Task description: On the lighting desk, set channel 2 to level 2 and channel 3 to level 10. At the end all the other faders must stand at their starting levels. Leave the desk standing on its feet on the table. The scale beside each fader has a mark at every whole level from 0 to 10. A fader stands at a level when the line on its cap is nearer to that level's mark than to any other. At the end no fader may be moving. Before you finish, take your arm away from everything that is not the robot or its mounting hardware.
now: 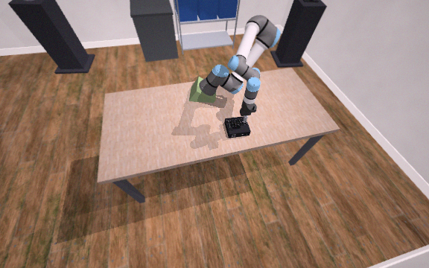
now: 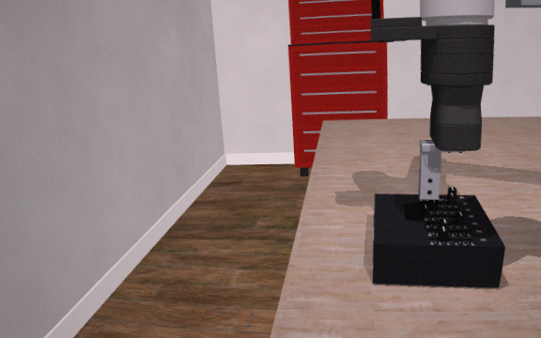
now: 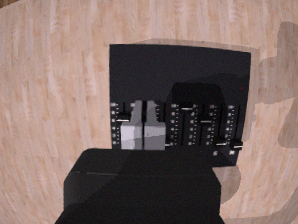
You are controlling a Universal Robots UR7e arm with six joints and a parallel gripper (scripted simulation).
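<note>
Right now the channel 2 fader is 50 mm below my hand and 20 mm behind it. From my hand the other things lie so: channel 1 fader: 50 mm below, 20 mm to the left, 20 mm behind; then channel 3 cap: 50 mm below, 40 mm behind, 20 mm to the right.
</note>
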